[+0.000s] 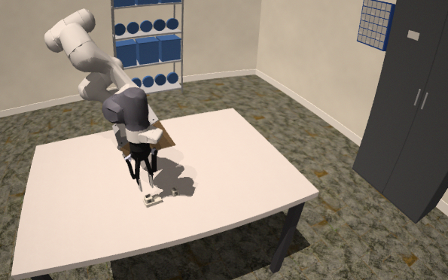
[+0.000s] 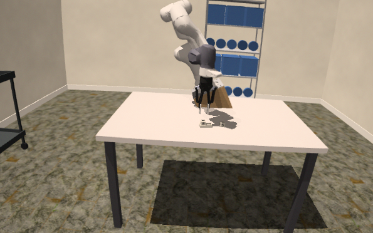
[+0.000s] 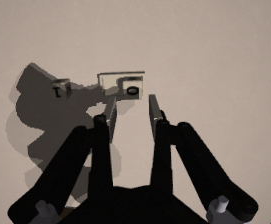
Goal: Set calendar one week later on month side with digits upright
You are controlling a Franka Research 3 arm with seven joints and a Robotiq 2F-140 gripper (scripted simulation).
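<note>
The grey tray is 110 mm below my hand and 20 mm to the left of it. The rest, counted from my hand: cube: 120 mm to the left, 100 mm below, 10 mm behind.
</note>
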